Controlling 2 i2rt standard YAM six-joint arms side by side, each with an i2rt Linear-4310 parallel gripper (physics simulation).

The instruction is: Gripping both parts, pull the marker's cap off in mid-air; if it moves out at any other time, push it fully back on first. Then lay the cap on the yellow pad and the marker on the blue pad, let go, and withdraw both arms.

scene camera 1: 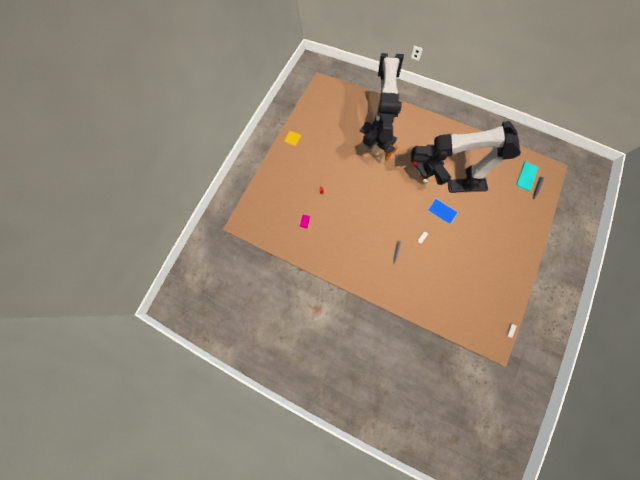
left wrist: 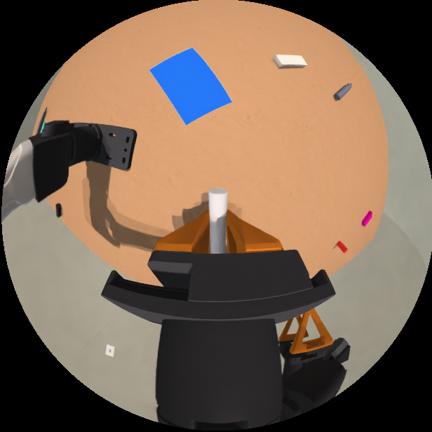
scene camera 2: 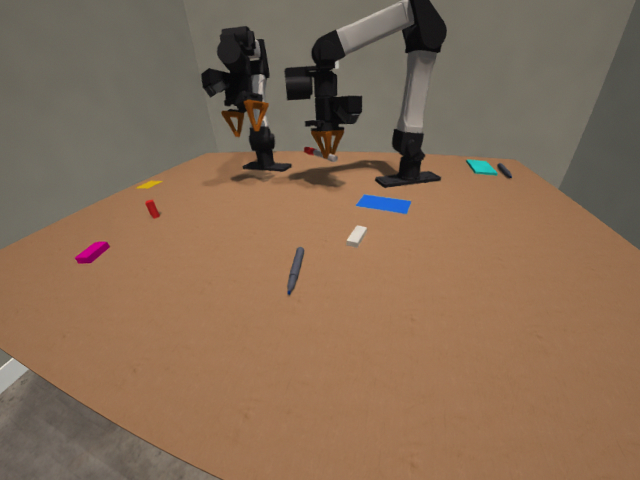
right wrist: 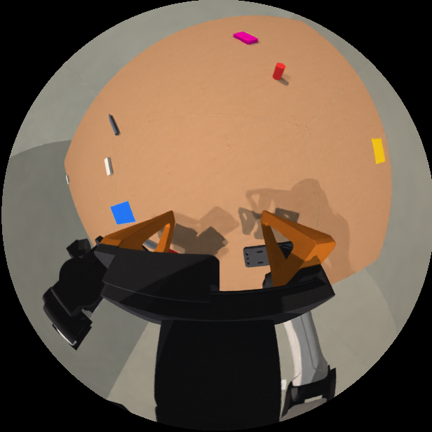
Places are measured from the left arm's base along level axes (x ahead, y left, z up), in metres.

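Where they show: left gripper, between the fingertips: point(scene camera 1: 423, 178) point(scene camera 2: 328, 158); right gripper, between the fingertips: point(scene camera 1: 379, 154) point(scene camera 2: 246, 134); left arm's base, origin of its link: point(scene camera 1: 467, 185) point(scene camera 2: 408, 180); right arm's base, origin of its link: point(scene camera 2: 266, 167).
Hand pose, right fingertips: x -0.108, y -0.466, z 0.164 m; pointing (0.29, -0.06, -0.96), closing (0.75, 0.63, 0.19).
Note:
Each offset is from my right fingertips to the top centre of the thing. "pt": to the spot under its first point.
A marker with a white barrel @(pt 0.114 m ahead, 0.219 m left, 0.063 m down) point(scene camera 1: 425, 180) point(scene camera 2: 332, 157) point(left wrist: 218, 202) is held above the mat, tilted in scene camera 2. Its red cap @(0.017 m ahead, 0.179 m left, 0.057 m down) point(scene camera 1: 415, 163) point(scene camera 2: 309, 150) point(right wrist: 173, 251) is at the other end; whether it is fully seated is too small to tell. My left gripper point(scene camera 2: 327, 155) point(left wrist: 217, 214) is shut on the marker's barrel. My right gripper point(scene camera 2: 247, 132) point(right wrist: 217, 215) is open and empty, higher and to the left of the marker in scene camera 2. The yellow pad @(0.237 m back, 0.436 m right, 0.164 m down) point(scene camera 1: 292, 138) point(scene camera 2: 149, 184) point(right wrist: 378, 151) lies at the left. The blue pad @(0.239 m ahead, 0.319 m left, 0.164 m down) point(scene camera 1: 443, 211) point(scene camera 2: 384, 204) point(left wrist: 191, 86) point(right wrist: 123, 213) lies near the left arm's base.
A loose red cylinder @(0.103 m ahead, 0.285 m right, 0.116 m down) point(scene camera 1: 321, 190) point(scene camera 2: 152, 208) and a magenta block @(0.258 m ahead, 0.375 m right, 0.149 m down) point(scene camera 1: 305, 221) point(scene camera 2: 93, 252) are at the left. A grey pen @(0.439 m ahead, 0.066 m left, 0.150 m down) point(scene camera 1: 397, 252) point(scene camera 2: 295, 270) and a white block @(0.371 m ahead, 0.199 m left, 0.152 m down) point(scene camera 1: 422, 237) point(scene camera 2: 356, 236) lie in front. A teal block @(0.070 m ahead, 0.790 m left, 0.156 m down) point(scene camera 1: 527, 176) point(scene camera 2: 481, 166) and a dark pen @(0.143 m ahead, 0.828 m left, 0.146 m down) point(scene camera 1: 538, 188) point(scene camera 2: 504, 170) lie far right.

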